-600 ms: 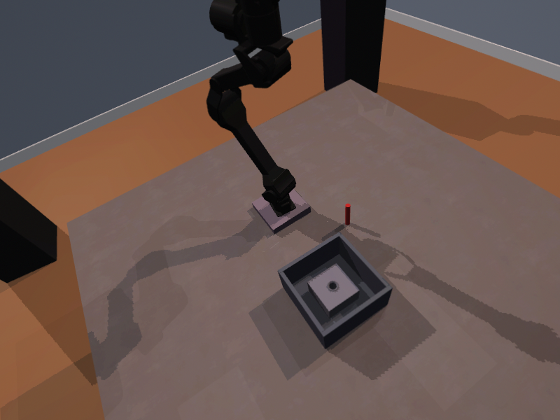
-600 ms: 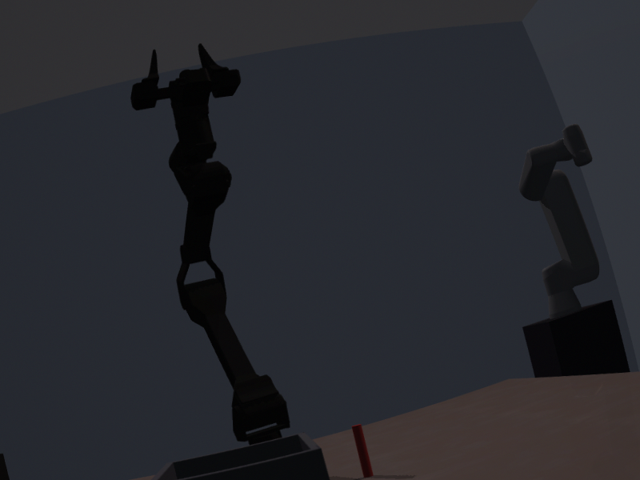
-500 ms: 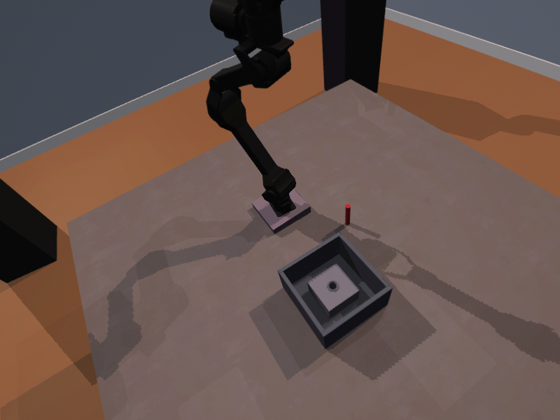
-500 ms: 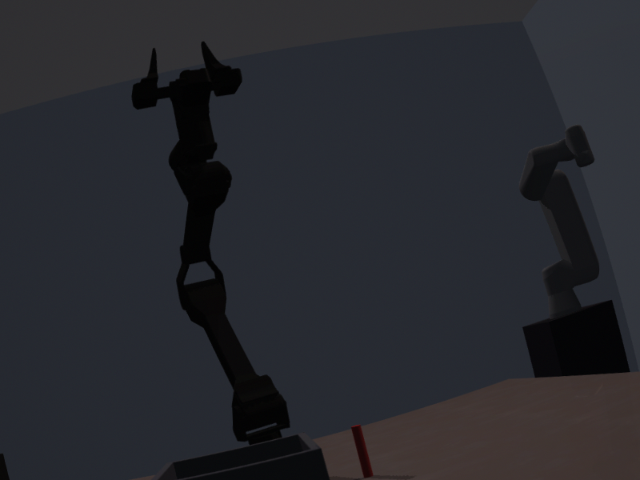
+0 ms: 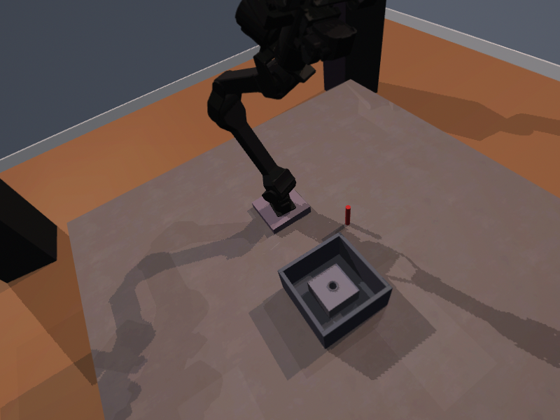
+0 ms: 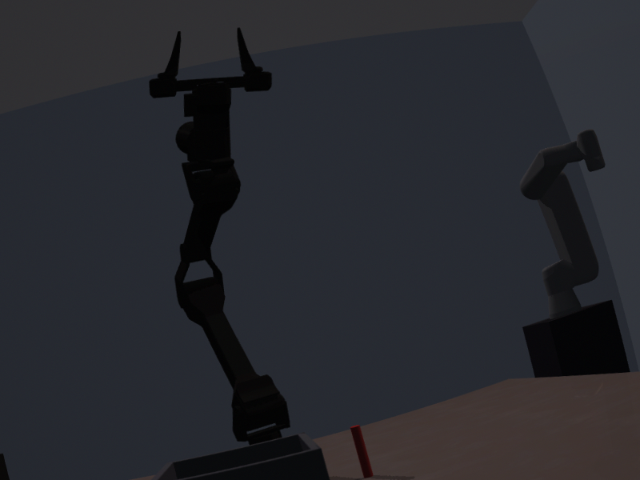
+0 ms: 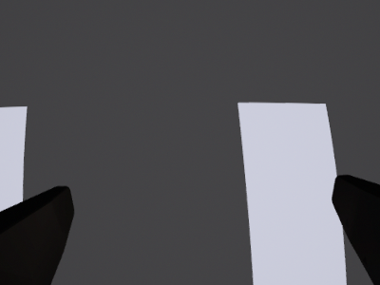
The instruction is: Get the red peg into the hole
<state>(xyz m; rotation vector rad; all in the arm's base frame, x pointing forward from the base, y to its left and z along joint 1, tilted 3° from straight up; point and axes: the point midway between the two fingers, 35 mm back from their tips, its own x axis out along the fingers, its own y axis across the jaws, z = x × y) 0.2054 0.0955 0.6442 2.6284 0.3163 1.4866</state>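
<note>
The red peg lies 660 mm below my gripper tip, 80 mm behind it and 70 mm to the left of it. Also, from my gripper tip: dark box (680 mm below, 90 mm to the right, 90 mm ahead); grey plate (660 mm below, 90 mm to the right, 90 mm ahead).
</note>
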